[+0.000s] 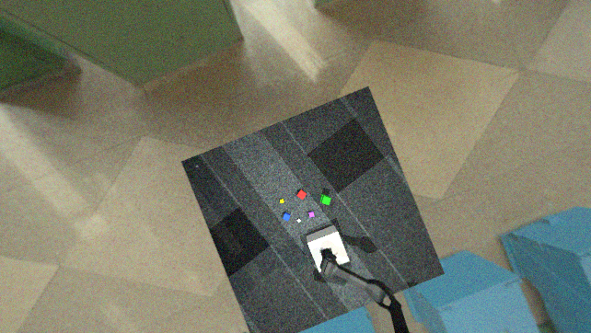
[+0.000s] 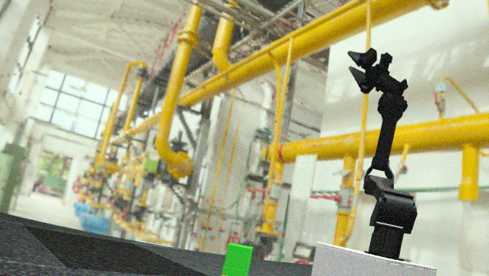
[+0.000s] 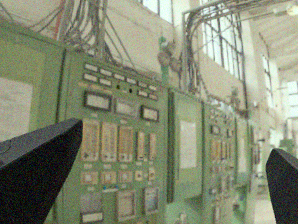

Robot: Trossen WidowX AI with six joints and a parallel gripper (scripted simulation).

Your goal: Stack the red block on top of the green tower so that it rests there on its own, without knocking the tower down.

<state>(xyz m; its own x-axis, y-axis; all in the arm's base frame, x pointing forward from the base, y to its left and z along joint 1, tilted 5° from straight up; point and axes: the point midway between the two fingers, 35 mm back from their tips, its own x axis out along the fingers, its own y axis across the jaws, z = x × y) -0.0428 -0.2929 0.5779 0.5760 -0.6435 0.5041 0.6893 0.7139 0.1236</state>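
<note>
My gripper tip is now 690 mm above the red block, 430 mm short of it and 340 mm to the right of it. Also, from my gripper tip: small white block 700 mm below, 400 mm to the left, 270 mm ahead; then purple block 690 mm below, 320 mm to the left, 290 mm ahead; then blue block 690 mm below, 470 mm to the left, 320 mm ahead.
</note>
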